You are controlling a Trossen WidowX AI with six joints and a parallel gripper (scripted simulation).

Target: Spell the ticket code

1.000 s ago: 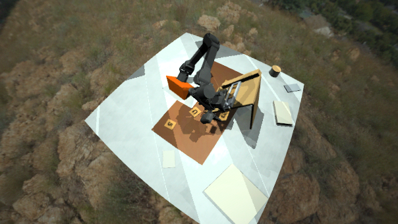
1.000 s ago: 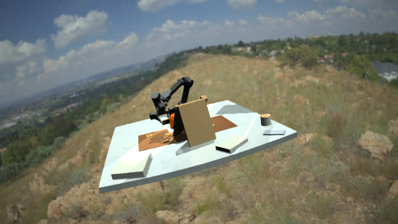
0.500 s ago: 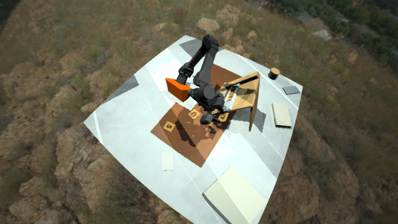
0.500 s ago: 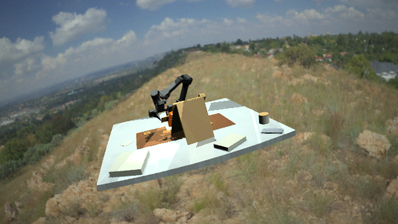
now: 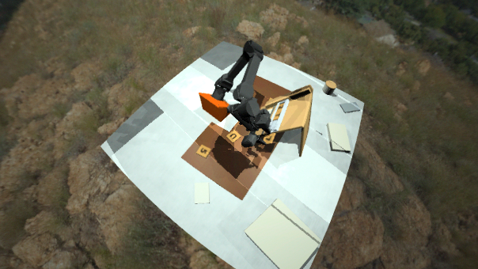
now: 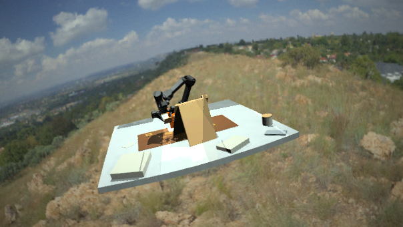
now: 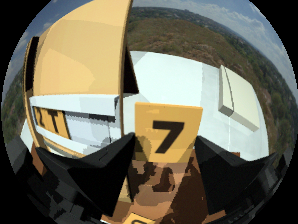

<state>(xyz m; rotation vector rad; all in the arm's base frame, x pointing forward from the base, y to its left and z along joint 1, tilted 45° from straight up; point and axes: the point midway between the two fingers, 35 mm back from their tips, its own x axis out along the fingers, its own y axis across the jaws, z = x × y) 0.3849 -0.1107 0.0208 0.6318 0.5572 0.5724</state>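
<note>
My gripper tip is 11 cm past the ticket, 16 cm to the right of it and 8 cm above it. From my gripper tip the other things lie so: cream block (28 cm ahead, 38 cm to the left, 15 cm below); then brown mat (20 cm behind, 9 cm to the left, 16 cm below); then pale card (8 cm behind, 36 cm to the right, 16 cm below).
</note>
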